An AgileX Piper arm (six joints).
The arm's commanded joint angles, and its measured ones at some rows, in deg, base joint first. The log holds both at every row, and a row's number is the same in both.
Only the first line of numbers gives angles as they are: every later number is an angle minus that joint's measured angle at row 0.
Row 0, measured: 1.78 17.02 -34.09 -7.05 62.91 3.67
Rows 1 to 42, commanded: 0.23 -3.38 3.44 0.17 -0.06 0.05; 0.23 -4.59 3.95 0.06 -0.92 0.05; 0.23 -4.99 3.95 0.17 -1.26 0.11; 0.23 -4.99 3.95 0.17 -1.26 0.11; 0.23 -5.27 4.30 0.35 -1.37 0.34; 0.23 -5.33 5.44 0.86 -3.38 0.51; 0.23 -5.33 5.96 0.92 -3.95 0.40; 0.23 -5.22 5.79 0.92 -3.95 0.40; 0.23 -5.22 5.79 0.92 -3.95 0.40; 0.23 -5.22 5.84 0.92 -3.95 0.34; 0.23 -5.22 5.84 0.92 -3.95 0.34; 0.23 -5.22 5.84 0.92 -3.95 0.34; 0.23 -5.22 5.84 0.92 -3.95 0.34; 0.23 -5.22 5.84 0.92 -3.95 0.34; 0.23 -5.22 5.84 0.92 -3.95 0.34; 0.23 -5.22 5.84 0.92 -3.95 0.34; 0.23 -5.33 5.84 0.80 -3.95 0.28; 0.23 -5.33 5.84 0.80 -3.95 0.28; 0.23 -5.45 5.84 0.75 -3.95 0.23; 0.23 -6.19 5.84 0.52 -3.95 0.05; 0.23 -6.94 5.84 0.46 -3.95 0.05; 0.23 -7.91 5.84 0.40 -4.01 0.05; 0.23 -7.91 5.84 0.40 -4.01 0.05; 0.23 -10.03 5.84 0.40 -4.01 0.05; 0.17 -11.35 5.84 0.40 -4.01 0.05; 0.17 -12.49 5.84 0.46 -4.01 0.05; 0.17 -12.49 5.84 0.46 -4.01 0.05; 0.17 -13.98 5.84 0.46 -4.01 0.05; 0.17 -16.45 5.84 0.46 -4.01 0.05; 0.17 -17.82 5.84 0.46 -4.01 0.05; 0.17 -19.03 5.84 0.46 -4.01 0.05; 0.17 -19.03 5.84 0.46 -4.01 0.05; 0.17 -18.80 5.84 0.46 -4.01 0.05; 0.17 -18.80 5.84 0.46 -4.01 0.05; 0.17 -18.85 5.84 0.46 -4.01 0.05; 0.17 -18.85 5.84 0.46 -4.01 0.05; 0.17 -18.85 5.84 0.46 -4.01 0.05; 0.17 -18.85 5.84 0.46 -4.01 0.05; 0.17 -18.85 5.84 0.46 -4.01 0.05; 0.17 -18.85 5.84 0.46 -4.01 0.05; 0.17 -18.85 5.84 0.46 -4.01 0.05; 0.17 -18.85 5.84 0.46 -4.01 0.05
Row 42, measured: 0.00 -17.19 5.67 0.80 -3.49 0.40
